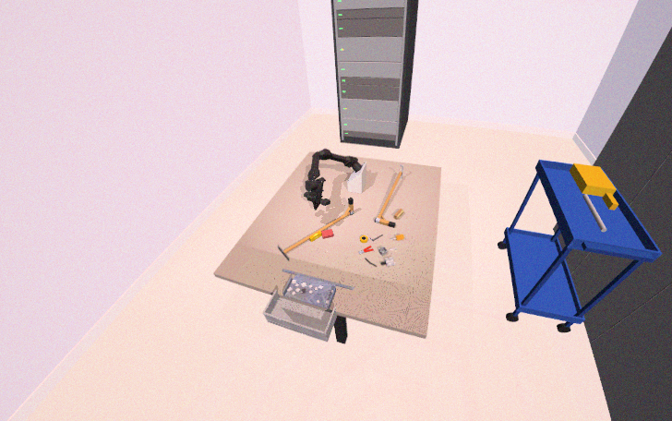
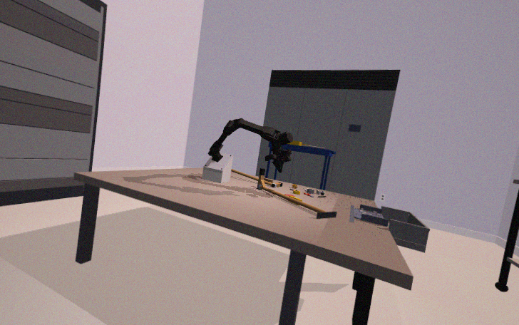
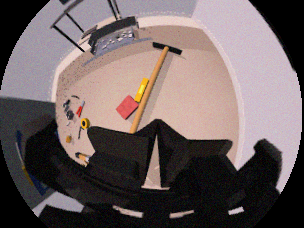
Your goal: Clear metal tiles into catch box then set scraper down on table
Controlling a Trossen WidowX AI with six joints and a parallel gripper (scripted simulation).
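Now: gripper tip 10 cm above the long scraper, 4 cm to the right of it and 4 cm short of it. Round my gripper tip: yellow tape roll (35 cm to the left, 15 cm below); yellow block (14 cm below, 10 cm ahead, 4 cm to the left); red block (15 cm below, 10 cm to the left, 5 cm ahead).
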